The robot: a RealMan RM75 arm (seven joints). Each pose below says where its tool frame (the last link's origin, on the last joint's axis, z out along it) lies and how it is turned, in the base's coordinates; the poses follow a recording.
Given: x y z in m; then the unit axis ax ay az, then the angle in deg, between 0 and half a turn.
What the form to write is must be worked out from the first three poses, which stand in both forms.
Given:
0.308 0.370 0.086 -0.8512 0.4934 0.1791 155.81
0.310 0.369 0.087 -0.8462 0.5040 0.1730 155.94
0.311 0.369 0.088 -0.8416 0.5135 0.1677 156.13
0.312 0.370 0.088 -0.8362 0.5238 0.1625 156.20
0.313 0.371 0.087 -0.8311 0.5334 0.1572 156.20
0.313 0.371 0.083 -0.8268 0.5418 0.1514 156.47
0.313 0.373 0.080 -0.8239 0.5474 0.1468 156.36
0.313 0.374 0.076 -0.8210 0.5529 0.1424 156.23
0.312 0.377 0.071 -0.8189 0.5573 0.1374 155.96
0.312 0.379 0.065 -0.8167 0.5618 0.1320 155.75
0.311 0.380 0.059 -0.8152 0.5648 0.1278 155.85
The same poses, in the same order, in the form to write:
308 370 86 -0.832 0.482 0.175 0.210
310 369 87 -0.828 0.493 0.169 0.208
311 369 88 -0.823 0.502 0.164 0.207
312 370 88 -0.818 0.513 0.159 0.206
313 371 87 -0.813 0.522 0.154 0.206
313 371 83 -0.809 0.530 0.148 0.204
313 373 80 -0.806 0.536 0.144 0.205
313 374 76 -0.803 0.541 0.139 0.206
312 377 71 -0.801 0.545 0.134 0.208
312 379 65 -0.798 0.549 0.129 0.210
311 380 59 -0.797 0.552 0.125 0.209

